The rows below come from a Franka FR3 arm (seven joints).
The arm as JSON. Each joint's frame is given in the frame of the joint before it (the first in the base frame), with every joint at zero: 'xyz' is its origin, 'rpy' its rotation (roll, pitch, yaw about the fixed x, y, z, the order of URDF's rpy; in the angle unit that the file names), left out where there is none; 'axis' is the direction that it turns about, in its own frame. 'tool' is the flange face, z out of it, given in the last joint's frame.
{
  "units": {
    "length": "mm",
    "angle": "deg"
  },
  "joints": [
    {
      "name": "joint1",
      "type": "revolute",
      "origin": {
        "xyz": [
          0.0,
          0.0,
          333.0
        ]
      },
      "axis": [
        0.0,
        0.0,
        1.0
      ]
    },
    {
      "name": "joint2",
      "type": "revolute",
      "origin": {
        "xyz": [
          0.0,
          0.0,
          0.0
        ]
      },
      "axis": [
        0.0,
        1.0,
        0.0
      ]
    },
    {
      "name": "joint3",
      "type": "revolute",
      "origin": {
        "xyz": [
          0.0,
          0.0,
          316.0
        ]
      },
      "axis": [
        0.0,
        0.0,
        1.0
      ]
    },
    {
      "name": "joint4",
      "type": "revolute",
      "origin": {
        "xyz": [
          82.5,
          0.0,
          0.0
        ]
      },
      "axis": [
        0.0,
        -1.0,
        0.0
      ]
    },
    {
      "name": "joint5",
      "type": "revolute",
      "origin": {
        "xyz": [
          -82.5,
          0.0,
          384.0
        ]
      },
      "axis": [
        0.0,
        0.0,
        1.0
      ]
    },
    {
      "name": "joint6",
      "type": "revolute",
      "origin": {
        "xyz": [
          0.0,
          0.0,
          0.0
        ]
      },
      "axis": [
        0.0,
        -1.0,
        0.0
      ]
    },
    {
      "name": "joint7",
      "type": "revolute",
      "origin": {
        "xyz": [
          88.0,
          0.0,
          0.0
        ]
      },
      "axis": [
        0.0,
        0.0,
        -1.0
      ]
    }
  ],
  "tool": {
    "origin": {
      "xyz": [
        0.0,
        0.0,
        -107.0
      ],
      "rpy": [
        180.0,
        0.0,
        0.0
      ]
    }
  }
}
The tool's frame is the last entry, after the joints.
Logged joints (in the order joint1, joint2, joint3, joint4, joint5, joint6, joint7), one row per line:
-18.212 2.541 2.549 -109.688 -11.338 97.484 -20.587
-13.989 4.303 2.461 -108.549 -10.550 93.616 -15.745
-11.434 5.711 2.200 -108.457 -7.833 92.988 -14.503
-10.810 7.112 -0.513 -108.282 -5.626 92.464 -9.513
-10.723 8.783 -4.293 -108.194 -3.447 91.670 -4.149
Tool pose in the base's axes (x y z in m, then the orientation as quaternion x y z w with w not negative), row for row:
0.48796 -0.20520 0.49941 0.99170 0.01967 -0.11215 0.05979
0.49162 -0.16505 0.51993 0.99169 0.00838 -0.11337 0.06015
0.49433 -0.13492 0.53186 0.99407 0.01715 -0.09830 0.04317
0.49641 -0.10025 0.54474 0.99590 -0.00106 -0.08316 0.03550
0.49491 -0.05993 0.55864 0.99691 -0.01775 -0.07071 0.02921
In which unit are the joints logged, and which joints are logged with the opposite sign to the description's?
The joints are logged in degrees. Opposite sign: joint2, joint3.
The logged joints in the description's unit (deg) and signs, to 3 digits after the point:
-18.212 -2.541 -2.549 -109.688 -11.338 97.484 -20.587
-13.989 -4.303 -2.461 -108.549 -10.550 93.616 -15.745
-11.434 -5.711 -2.200 -108.457 -7.833 92.988 -14.503
-10.810 -7.112 0.513 -108.282 -5.626 92.464 -9.513
-10.723 -8.783 4.293 -108.194 -3.447 91.670 -4.149

